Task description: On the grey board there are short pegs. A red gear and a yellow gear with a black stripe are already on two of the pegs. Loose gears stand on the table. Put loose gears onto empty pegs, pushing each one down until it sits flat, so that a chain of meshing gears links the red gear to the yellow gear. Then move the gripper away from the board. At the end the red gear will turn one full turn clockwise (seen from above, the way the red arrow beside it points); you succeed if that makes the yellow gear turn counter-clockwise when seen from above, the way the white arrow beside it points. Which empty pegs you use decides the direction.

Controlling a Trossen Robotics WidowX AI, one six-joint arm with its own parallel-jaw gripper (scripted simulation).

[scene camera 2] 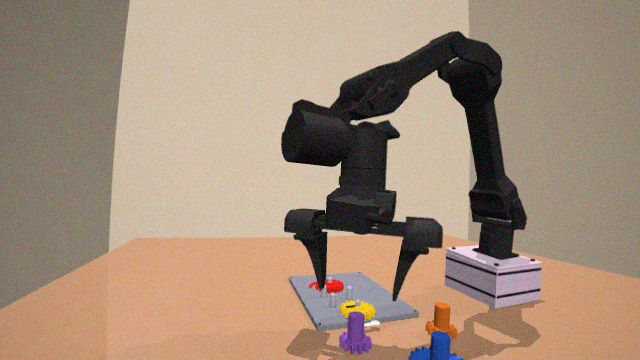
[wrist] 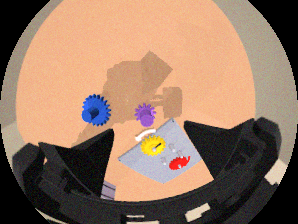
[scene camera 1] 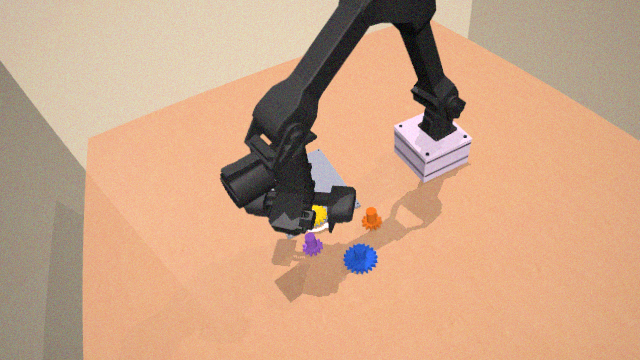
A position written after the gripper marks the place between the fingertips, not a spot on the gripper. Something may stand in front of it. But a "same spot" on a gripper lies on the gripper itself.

The gripper shows in scene camera 2, in the wrist view and in scene camera 1 [306,229]. The same spot on the gripper: [wrist: 220,148] is [scene camera 2: 320,243].
